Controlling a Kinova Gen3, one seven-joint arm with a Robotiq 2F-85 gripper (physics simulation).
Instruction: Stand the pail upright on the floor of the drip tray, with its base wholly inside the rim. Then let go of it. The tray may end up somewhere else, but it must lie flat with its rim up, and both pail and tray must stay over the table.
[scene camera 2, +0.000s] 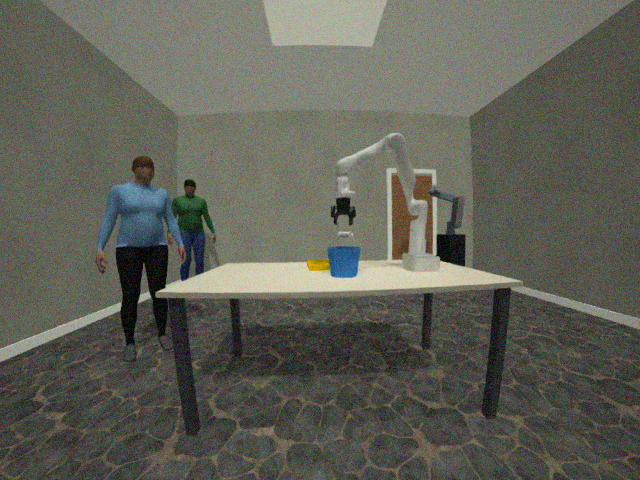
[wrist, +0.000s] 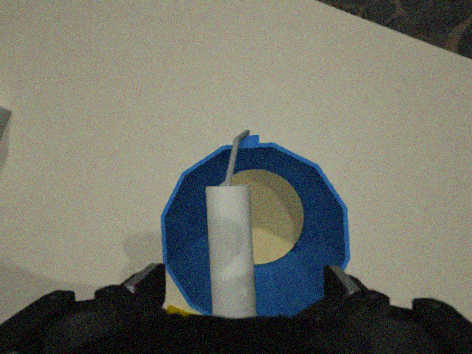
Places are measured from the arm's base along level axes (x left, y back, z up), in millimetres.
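Pixels of known places: gripper, fingertip midpoint: (scene camera 2: 343, 225) (wrist: 243, 282); arm's base, link origin: (scene camera 2: 415, 254).
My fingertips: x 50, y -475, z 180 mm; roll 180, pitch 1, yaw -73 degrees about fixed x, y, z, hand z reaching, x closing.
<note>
Ahead of a thing's pixels: the offset from my fingertips to its middle. "*": to the spot under its first point. Level surfaces: height alone.
The blue pail @(* dx +78, dy -24, dz -186 mm) (scene camera 2: 343, 261) (wrist: 322, 215) stands upright on the table, its white handle grip @(dx -5, dy +10, dz -50 mm) (scene camera 2: 345, 235) (wrist: 231, 250) raised above the rim. The yellow drip tray @(dx -303, dy -40, dz -258 mm) (scene camera 2: 317, 265) (wrist: 177, 311) lies on the table behind and to the left of the pail in the scene view. The pail hides part of it, and a small bit shows in the wrist view. My gripper (scene camera 2: 344, 223) (wrist: 243, 282) points down above the pail, open and empty. Its fingertips are a little above the handle grip, which lies between them as seen in the wrist view, somewhat nearer the left finger.
The pale table @(dz -275 mm) (scene camera 2: 248, 281) carries the arm's white base (scene camera 2: 421, 262) at the back right. A table edge shows at the upper right of the wrist view. A person in light blue (scene camera 2: 142, 217) and one in green (scene camera 2: 191, 214) stand beyond the table's left side.
</note>
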